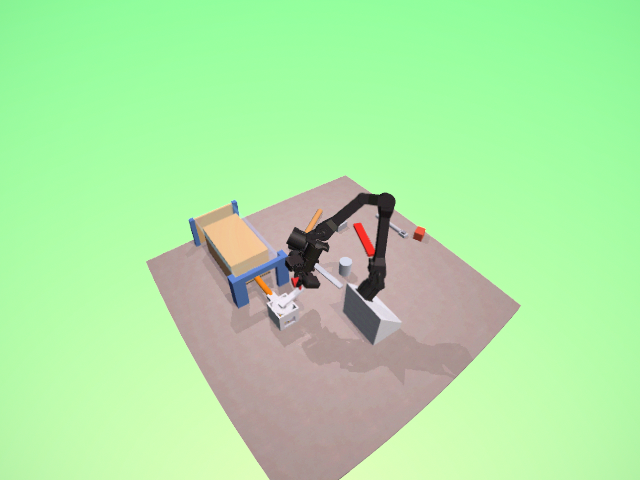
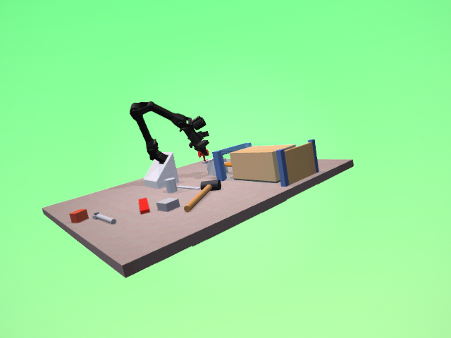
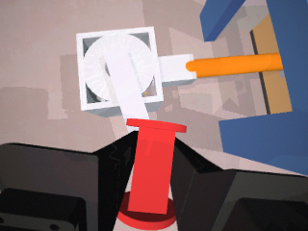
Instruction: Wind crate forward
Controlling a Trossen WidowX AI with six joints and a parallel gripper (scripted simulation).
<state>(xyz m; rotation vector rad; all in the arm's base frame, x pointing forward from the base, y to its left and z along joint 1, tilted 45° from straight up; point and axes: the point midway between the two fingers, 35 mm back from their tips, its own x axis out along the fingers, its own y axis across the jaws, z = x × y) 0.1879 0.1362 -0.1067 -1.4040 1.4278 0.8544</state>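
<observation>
Right now the white winch is 100 mm below my gripper tip, 70 mm to the left of it and 50 mm behind it. The rest, counted from my gripper tip: flat steel bar (200 mm to the right, 130 mm below, 80 mm ahead); red grip (20 mm to the right); winch handle (30 mm below, 20 mm to the left, 10 mm behind).
</observation>
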